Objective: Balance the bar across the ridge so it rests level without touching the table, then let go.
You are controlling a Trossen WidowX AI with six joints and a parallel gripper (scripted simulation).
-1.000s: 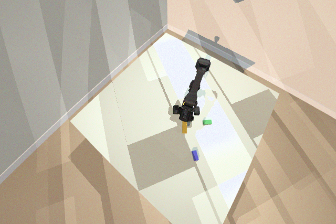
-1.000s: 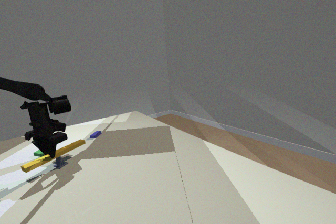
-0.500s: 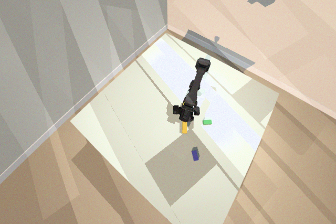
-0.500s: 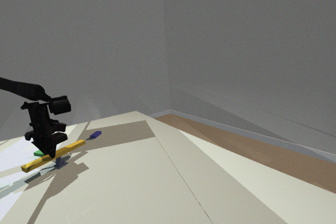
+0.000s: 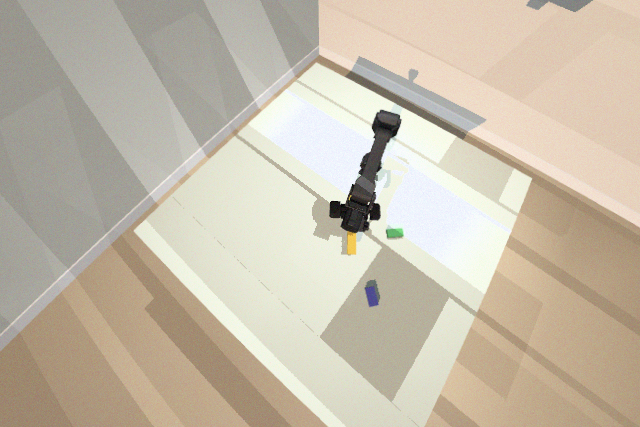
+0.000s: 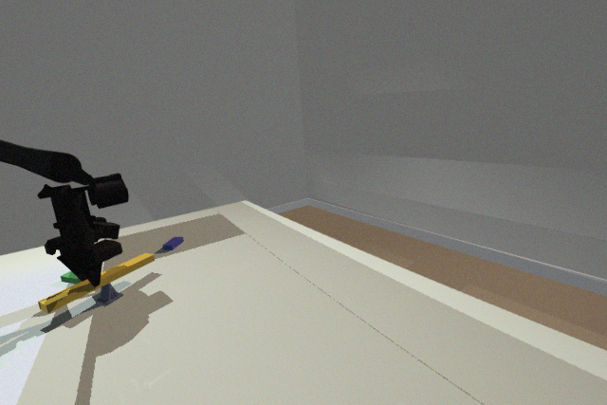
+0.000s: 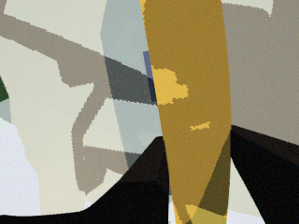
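My gripper tip is now 2 cm to the right of the long yellow bar and 2 cm short of it. From my gripper tip the other things lie so: green block 18 cm to the left, 6 cm behind, 4 cm below; blue block 23 cm to the left, 20 cm ahead, 4 cm below.
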